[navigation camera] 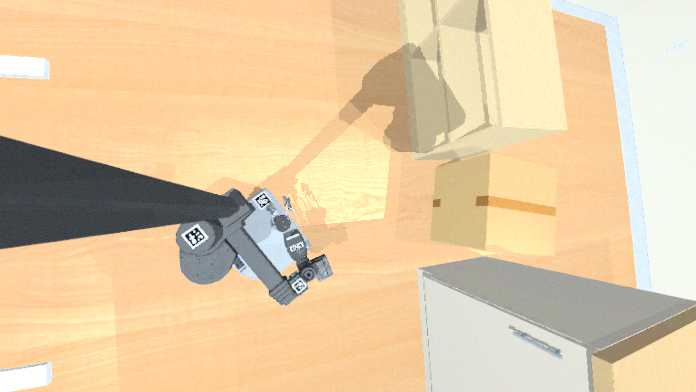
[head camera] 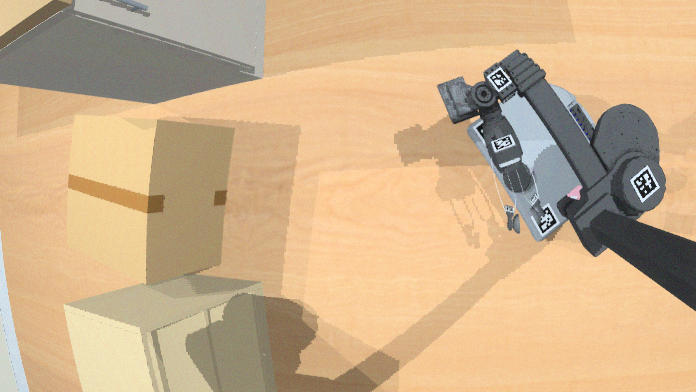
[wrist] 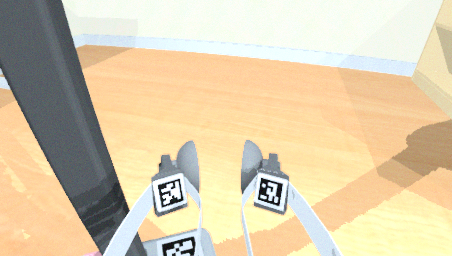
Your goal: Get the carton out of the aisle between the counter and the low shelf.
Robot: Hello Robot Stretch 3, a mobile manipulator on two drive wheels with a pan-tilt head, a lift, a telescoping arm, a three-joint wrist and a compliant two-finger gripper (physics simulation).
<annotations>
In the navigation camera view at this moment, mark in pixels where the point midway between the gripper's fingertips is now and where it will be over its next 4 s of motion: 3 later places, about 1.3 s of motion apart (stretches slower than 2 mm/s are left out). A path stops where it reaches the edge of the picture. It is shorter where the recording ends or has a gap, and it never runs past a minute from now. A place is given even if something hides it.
My gripper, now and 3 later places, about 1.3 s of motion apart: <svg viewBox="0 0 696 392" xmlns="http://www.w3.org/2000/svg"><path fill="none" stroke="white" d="M276 198L291 199L307 199L341 197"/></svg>
</annotations>
